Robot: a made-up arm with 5 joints.
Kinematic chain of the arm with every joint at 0, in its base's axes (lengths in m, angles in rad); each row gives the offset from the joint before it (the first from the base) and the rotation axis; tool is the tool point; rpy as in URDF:
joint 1: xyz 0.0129 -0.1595 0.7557 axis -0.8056 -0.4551 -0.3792
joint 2: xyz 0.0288 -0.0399 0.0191 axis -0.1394 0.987 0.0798
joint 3: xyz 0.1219 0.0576 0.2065 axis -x
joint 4: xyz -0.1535 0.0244 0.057 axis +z
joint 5: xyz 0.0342 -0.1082 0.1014 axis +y
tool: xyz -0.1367 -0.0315 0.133 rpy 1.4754 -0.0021 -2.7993
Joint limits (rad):
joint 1: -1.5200..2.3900
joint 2: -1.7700..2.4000
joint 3: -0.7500..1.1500
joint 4: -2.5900..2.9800
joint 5: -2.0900..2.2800
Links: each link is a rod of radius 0.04 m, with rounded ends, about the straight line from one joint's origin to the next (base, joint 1, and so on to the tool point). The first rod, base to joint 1, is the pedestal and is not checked.
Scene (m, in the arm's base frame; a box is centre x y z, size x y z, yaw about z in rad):
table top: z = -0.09
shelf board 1: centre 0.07 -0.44 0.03 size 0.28 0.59 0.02 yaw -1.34
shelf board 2: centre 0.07 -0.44 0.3 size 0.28 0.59 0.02 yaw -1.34
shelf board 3: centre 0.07 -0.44 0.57 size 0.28 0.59 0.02 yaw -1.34
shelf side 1: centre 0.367 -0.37 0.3 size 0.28 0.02 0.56 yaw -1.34
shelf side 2: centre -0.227 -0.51 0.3 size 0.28 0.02 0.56 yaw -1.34
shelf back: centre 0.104 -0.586 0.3 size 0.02 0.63 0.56 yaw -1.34
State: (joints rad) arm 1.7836 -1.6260 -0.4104 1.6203 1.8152
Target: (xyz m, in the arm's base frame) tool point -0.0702 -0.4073 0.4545
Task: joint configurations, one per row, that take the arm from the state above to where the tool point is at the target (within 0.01 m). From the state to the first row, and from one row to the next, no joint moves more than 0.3 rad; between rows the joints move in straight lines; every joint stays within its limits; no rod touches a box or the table.
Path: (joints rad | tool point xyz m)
1: 1.7141 -1.5810 -0.2793 1.4519 1.5185 | -0.2908 -0.0107 0.3253
2: 1.6446 -1.5360 -0.1483 1.2834 1.2218 | -0.3378 0.0236 0.3708
3: 1.5751 -1.4911 -0.0172 1.1150 0.9252 | -0.3760 0.0315 0.4147
4: 1.5056 -1.4461 0.1138 0.9466 0.6285 | -0.4009 0.0188 0.4479
5: 1.4361 -1.4011 0.2449 0.7781 0.3318 | -0.4089 -0.0056 0.4669
6: 1.3666 -1.3561 0.3759 0.6097 0.0351 | -0.3993 -0.0327 0.4748
7: 1.5020 -1.4941 0.4987 0.3376 -0.2413 | -0.3098 -0.1766 0.3947
8: 1.6373 -1.6320 0.6214 0.0654 -0.5177 | -0.1894 -0.3116 0.3886
9: 1.7727 -1.7700 0.7442 -0.2067 -0.7941 | -0.0702 -0.4073 0.4545

